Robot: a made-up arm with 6 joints.
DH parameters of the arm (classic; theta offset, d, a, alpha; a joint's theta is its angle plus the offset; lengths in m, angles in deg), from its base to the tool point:
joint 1: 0 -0.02 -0.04 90
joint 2: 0 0.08 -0.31 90
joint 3: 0 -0.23 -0.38 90
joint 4: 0 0.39 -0.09 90
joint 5: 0 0.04 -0.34 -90
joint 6: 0 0.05 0.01 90
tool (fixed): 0 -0.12 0 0
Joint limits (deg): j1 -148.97..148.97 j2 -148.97..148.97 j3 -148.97..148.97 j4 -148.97..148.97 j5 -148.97..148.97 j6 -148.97..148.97
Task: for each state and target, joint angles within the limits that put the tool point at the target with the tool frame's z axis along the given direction. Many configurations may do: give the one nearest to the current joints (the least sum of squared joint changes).
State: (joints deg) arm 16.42 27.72 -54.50 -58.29 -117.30 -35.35
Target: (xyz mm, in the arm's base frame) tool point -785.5 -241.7 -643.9 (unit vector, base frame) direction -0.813 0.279 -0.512
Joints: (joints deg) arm 38.27 52.18 -25.89 -78.27 -89.43 -71.97
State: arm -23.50 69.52 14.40 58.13 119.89 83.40
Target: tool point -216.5 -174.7 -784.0 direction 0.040 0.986 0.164
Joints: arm -17.78 104.95 -13.76 77.62 97.28 61.26
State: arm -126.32 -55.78 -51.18 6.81 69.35 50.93
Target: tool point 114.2 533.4 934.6 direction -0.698 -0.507 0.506
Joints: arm -148.71 -66.13 -38.68 -10.70 42.34 10.86
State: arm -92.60 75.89 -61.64 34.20 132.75 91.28
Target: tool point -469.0 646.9 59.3 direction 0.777 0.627 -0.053
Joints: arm -93.64 26.03 -61.06 58.97 92.41 65.24
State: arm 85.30 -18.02 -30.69 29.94 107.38 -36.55
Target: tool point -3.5 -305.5 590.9 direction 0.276 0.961 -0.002
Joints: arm 58.28 -59.80 -43.98 21.40 144.10 -14.10
